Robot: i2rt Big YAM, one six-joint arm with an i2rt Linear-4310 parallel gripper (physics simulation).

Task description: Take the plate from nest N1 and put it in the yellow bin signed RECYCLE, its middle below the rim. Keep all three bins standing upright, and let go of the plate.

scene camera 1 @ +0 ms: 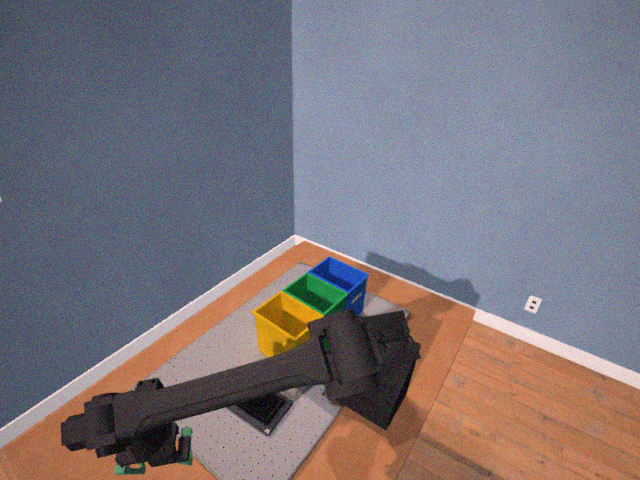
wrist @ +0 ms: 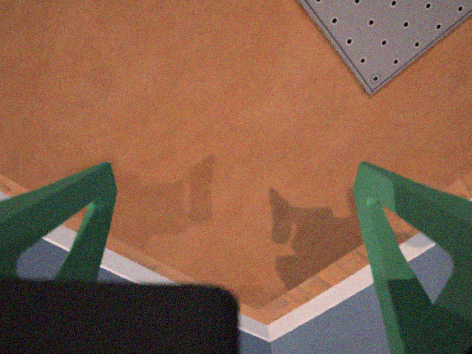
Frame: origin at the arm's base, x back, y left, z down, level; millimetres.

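Where they show: gripper, fingertip midpoint: (scene camera 1: 168,466) (wrist: 235,175).
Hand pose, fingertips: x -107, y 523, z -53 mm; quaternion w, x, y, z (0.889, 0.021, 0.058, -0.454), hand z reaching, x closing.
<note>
After its pixels a point has its place.
The yellow bin (scene camera 1: 267,335) @(x -300, y 104, z 33 mm) stands upright on the grey perforated board in the scene view; its sign is not readable. The green bin (scene camera 1: 315,294) @(x -328, y -144, z 36 mm) and blue bin (scene camera 1: 340,275) @(x -324, y -277, z 21 mm) stand upright in a row beyond it. A dark square holder (scene camera 1: 267,429) @(x -111, y 274, z 130 mm) with a black inside lies on the board, partly behind the arm; I cannot tell a plate or a nest label in it. My gripper (scene camera 1: 158,458) @(x -107, y 523, z -53 mm) (wrist: 235,175) @(x -107, y 523, z -53 mm) is open with its green fingers wide apart and nothing between them. It hangs at the lower left of the scene view, away from the bins and the holder.
The grey board (scene camera 1: 248,452) @(x -103, y 347, z 143 mm) (wrist: 371,50) @(x -8, y 405, z 142 mm) lies on the orange-brown surface, and one corner shows at the upper right of the wrist view. The black arm (scene camera 1: 248,377) @(x 50, y 394, z -387 mm) stretches across the board in front of the yellow bin. Blue walls with white skirting (wrist: 270,332) meet in a corner.
</note>
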